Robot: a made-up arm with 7 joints. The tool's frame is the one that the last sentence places.
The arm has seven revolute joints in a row. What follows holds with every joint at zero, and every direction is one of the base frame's. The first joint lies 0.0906 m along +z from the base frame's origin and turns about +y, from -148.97 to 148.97 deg. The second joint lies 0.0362 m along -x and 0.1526 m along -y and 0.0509 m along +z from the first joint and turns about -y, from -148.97 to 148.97 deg. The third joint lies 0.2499 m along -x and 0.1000 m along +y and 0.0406 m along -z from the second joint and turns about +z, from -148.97 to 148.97 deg. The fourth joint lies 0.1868 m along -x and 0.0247 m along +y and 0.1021 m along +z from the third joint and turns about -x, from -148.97 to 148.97 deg. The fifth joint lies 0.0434 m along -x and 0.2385 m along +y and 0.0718 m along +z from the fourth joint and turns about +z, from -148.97 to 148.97 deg. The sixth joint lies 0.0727 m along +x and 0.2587 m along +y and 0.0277 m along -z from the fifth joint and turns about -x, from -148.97 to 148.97 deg. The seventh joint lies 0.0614 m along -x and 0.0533 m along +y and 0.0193 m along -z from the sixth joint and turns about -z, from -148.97 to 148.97 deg. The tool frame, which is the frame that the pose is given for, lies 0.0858 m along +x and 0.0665 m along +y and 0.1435 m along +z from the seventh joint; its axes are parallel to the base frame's.
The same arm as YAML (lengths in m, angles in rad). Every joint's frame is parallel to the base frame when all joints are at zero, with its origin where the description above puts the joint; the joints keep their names.
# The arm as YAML. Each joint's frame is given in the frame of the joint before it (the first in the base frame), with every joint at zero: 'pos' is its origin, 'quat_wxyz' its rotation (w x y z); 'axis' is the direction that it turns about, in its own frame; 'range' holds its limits. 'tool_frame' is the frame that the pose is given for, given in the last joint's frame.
length_unit: m
angle_unit: rad
joints:
  - joint: joint 1
    pos: [0.0, 0.0, 0.0906]
    quat_wxyz: [1.0, 0.0, 0.0, 0.0]
    axis: "+y"
    range: [-2.6, 2.6]
  - joint: joint 2
    pos: [-0.0362, -0.1526, 0.0509]
    quat_wxyz: [1.0, 0.0, 0.0, 0.0]
    axis: "-y"
    range: [-2.6, 2.6]
  - joint: joint 3
    pos: [-0.2499, 0.1, -0.0406]
    quat_wxyz: [1.0, 0.0, 0.0, 0.0]
    axis: "+z"
    range: [-2.6, 2.6]
  - joint: joint 4
    pos: [-0.1868, 0.0247, 0.1021]
    quat_wxyz: [1.0, 0.0, 0.0, 0.0]
    axis: "-x"
    range: [-2.6, 2.6]
  - joint: joint 5
    pos: [-0.0434, 0.2385, 0.0718]
    quat_wxyz: [1.0, 0.0, 0.0, 0.0]
    axis: "+z"
    range: [-2.6, 2.6]
  - joint: joint 6
    pos: [0.0727, 0.2587, -0.0277]
    quat_wxyz: [1.0, 0.0, 0.0, 0.0]
    axis: "-x"
    range: [-2.6, 2.6]
  - joint: joint 7
    pos: [-0.0614, 0.0533, -0.0193]
    quat_wxyz: [1.0, 0.0, 0.0, 0.0]
    axis: "-z"
    range: [-2.6, 2.6]
tool_frame:
  pos: [0.0858, 0.0665, 0.1435]
  quat_wxyz: [1.0, 0.0, 0.0, 0.0]

